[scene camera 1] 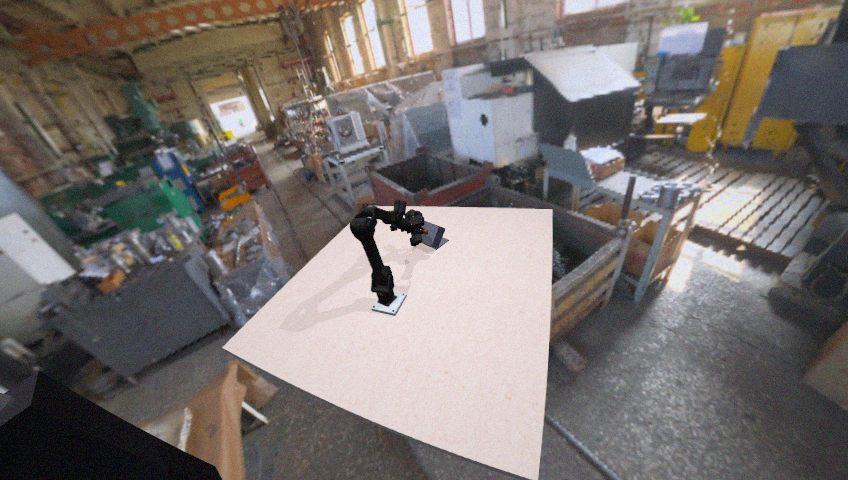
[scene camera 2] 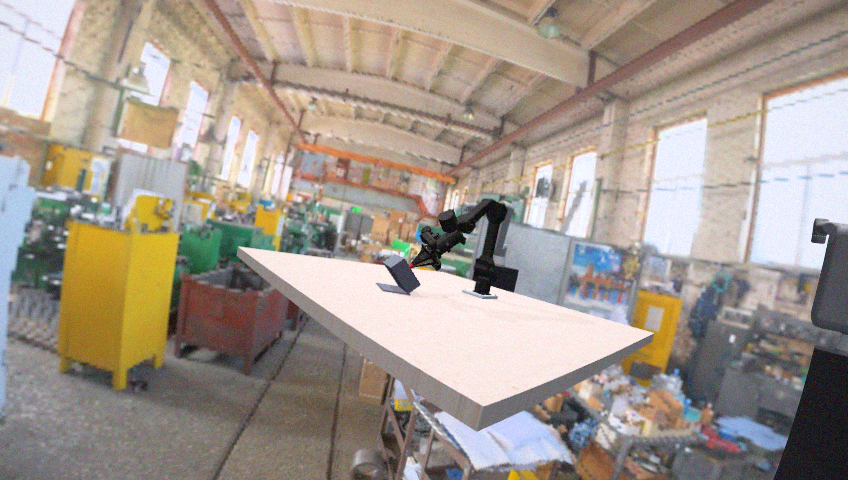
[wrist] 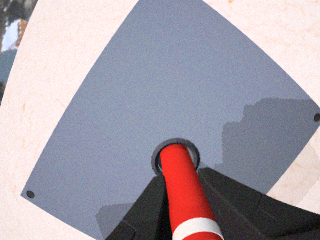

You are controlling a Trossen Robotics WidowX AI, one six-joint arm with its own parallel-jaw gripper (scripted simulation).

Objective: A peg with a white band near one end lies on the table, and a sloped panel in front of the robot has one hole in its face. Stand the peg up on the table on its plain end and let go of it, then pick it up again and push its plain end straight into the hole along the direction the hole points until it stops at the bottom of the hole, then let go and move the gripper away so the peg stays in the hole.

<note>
My gripper [scene camera 2: 412, 265] holds a red peg. Further things: a grey sloped panel [wrist: 198, 77].
My gripper also shows in the wrist view [wrist: 182, 182].
</note>
